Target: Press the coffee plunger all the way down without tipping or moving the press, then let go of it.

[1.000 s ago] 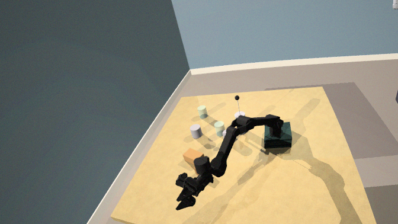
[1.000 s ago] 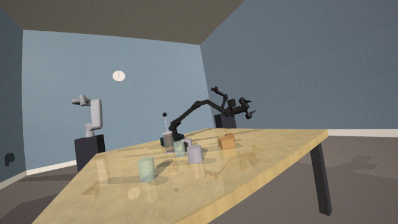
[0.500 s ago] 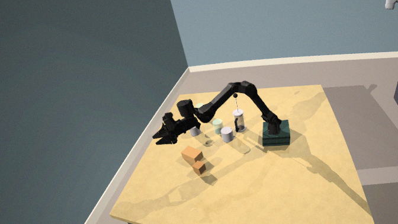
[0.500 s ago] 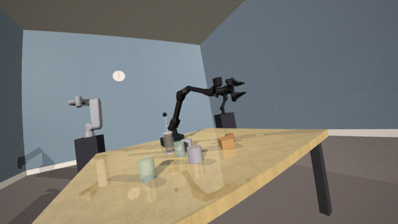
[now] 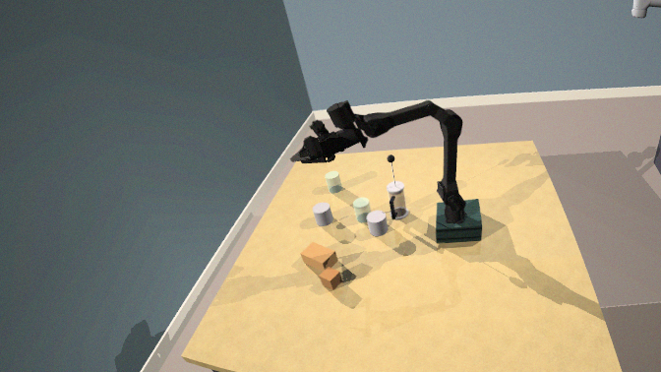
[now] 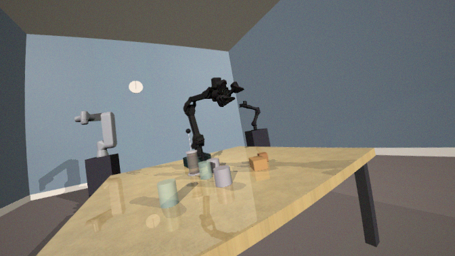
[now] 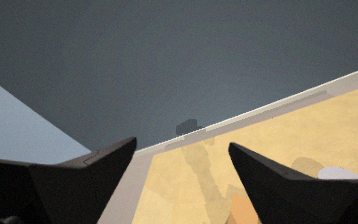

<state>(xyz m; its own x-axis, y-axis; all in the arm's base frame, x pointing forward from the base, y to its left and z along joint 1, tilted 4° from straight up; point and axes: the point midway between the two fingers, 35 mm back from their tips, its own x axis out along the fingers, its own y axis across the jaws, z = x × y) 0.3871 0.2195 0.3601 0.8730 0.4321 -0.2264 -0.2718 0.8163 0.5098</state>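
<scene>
Right now the coffee press is 190 mm behind my gripper tip, 270 mm to the right of it and 280 mm below it.
</scene>
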